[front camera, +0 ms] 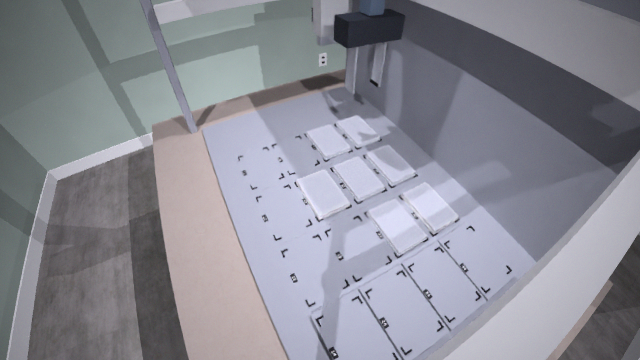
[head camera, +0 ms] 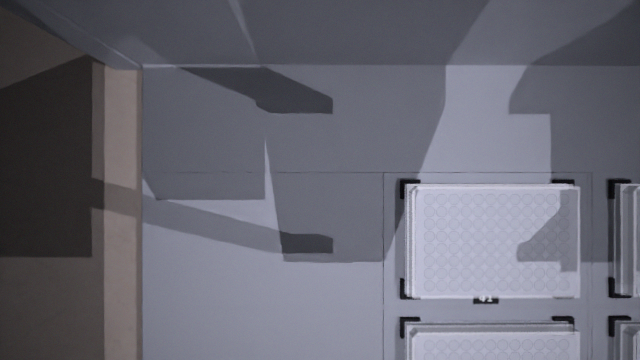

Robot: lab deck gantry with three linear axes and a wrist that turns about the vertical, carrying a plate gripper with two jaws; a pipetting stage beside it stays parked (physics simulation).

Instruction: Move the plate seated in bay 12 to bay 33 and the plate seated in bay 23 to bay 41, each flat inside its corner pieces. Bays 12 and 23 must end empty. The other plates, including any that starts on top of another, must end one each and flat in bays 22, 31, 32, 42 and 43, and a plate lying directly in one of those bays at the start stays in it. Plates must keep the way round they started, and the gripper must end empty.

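Pixels of known places: gripper, fingertip midpoint: (front camera: 362, 87); robot's base, origin of the base link: (front camera: 239, 158).
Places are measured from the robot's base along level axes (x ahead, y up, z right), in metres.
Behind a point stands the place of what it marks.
Observation:
My gripper (front camera: 364, 88) @(x 0.064, y 0.160, z -0.364 m) is open and empty, raised near the far right corner; its jaws do not show in the head view. White plates lie flat in bay 41 (front camera: 357, 131) @(x 0.074, y 0.014, z -0.355 m) (head camera: 492, 242) @(x 0.061, y 0.014, z -0.364 m), bay 31 (front camera: 328, 141) @(x 0.075, y 0.014, z -0.253 m) (head camera: 492, 345) @(x 0.061, y 0.014, z -0.288 m), bay 42 (front camera: 391, 165) @(x 0.239, y 0.014, z -0.358 m) (head camera: 630, 240) @(x 0.166, y 0.012, z -0.365 m), bay 32 (front camera: 358, 177) @(x 0.233, y 0.014, z -0.254 m) (head camera: 630, 345) @(x 0.166, y 0.012, z -0.286 m), bay 22 (front camera: 323, 193) @(x 0.237, y 0.015, z -0.149 m), bay 33 (front camera: 397, 227) @(x 0.401, y 0.014, z -0.251 m) and bay 43 (front camera: 430, 207) @(x 0.398, y 0.014, z -0.358 m). The plate in bay 41 sits inside its corner pieces. Bay 12 (front camera: 272, 215) @(x 0.229, y 0.000, z -0.016 m) and bay 23 (front camera: 350, 252) @(x 0.396, y 0.000, z -0.129 m) hold no plate.
The near row of bays, with bay 34 (front camera: 430, 280) @(x 0.537, y 0.014, z -0.234 m) and bay 44 (front camera: 475, 260) @(x 0.558, y 0.014, z -0.354 m), shows its corner pieces and labels. A grey wall (front camera: 450, 125) @(x 0.277, y 0.132, z -0.500 m) runs along the right side of the deck. A thin post (front camera: 172, 75) @(x -0.207, y 0.204, z 0.103 m) stands at the far left corner. Shadows cross the deck.

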